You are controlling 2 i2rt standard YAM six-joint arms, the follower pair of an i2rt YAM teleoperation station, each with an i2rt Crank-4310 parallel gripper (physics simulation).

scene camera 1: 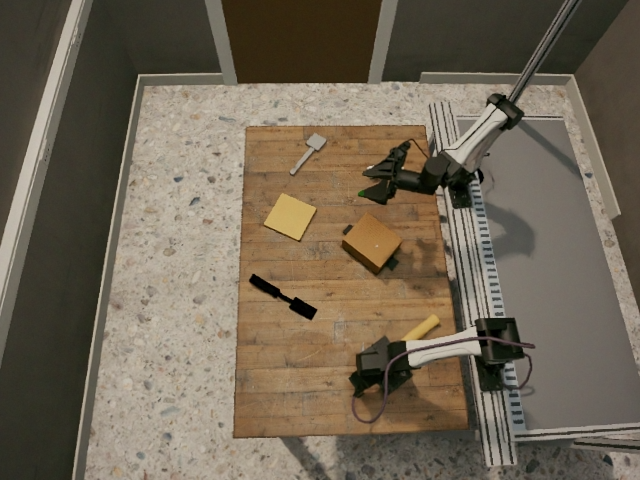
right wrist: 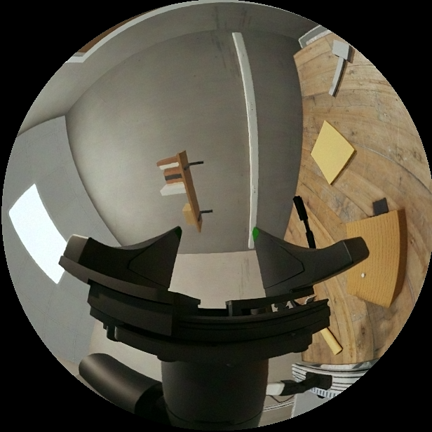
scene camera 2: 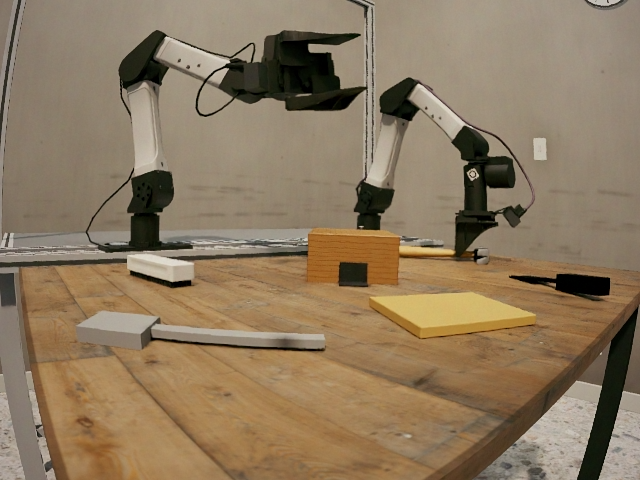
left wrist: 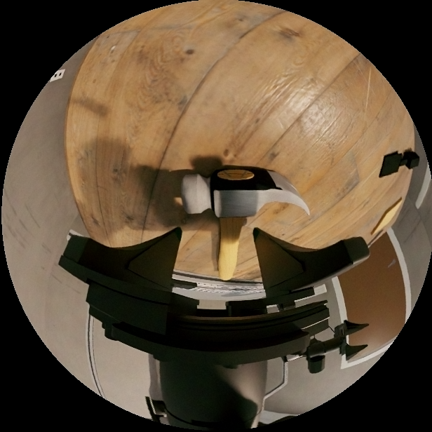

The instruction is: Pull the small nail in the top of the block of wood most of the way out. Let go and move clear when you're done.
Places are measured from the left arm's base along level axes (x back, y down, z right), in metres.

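Pixels of known places: left gripper, fingertip midpoint: [scene camera 2: 457,255]; right gripper, fingertip midpoint: [scene camera 1: 360,184] [scene camera 2: 361,59]; right arm's base, origin of the base link: [scene camera 1: 455,184] [scene camera 2: 145,250].
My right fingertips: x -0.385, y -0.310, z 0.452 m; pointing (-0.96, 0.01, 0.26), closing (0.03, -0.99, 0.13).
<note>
For each thing: its top centre in the pictures, then the offset to it from my right fingertips.
- orange-brown wooden block, middle of its top: [scene camera 2: 352,231] [scene camera 1: 373,239] dy +0.261, dx +0.067, dz -0.059 m
- small nail, middle of its top: [scene camera 1: 376,246] dy +0.253, dx +0.074, dz -0.087 m
- claw hammer, middle of its top: [scene camera 2: 431,245] [scene camera 1: 401,337] dy +0.298, dx +0.127, dz -0.377 m
- yellow pad, middle of its top: [scene camera 2: 451,306] [scene camera 1: 290,216] dy +0.319, dx -0.202, dz +0.066 m
- grey mallet-shaped tool, middle of its top: [scene camera 2: 196,329] [scene camera 1: 305,153] dy +0.317, dx -0.138, dz +0.318 m
- black tool, middle of its top: [scene camera 2: 557,267] [scene camera 1: 282,294] dy +0.297, dx -0.237, dz -0.220 m
- white eraser, middle of its top: [scene camera 2: 158,259] dy +0.300, dx +0.150, dz +0.236 m
The orange-brown wooden block [scene camera 1: 368,235] [scene camera 2: 324,255] [right wrist: 380,250] stands mid-table. The small nail [scene camera 1: 376,245] [right wrist: 363,275] shows as a pale dot on its top; how far it stands up cannot be told. A claw hammer [scene camera 1: 422,327] [scene camera 2: 481,256] [left wrist: 242,201] [right wrist: 331,341] lies with its yellow handle toward the block and its steel head under my left gripper. My left gripper [scene camera 2: 460,253] [left wrist: 216,229] is open, pointing down, low over the hammer; the handle shows between its fingertips in the left wrist view. My right gripper [scene camera 1: 362,183] [scene camera 2: 362,62] [right wrist: 216,228] is open and empty, high above the table.
Black brackets [scene camera 1: 392,264] [scene camera 2: 353,273] flank the block. A yellow pad [scene camera 1: 290,217] [scene camera 2: 449,310], a grey mallet-shaped tool [scene camera 1: 316,141] [scene camera 2: 118,328] and a black tool [scene camera 1: 302,308] [scene camera 2: 582,284] lie around it. A white eraser [scene camera 2: 160,268] lies left of the block in scene camera 2.
</note>
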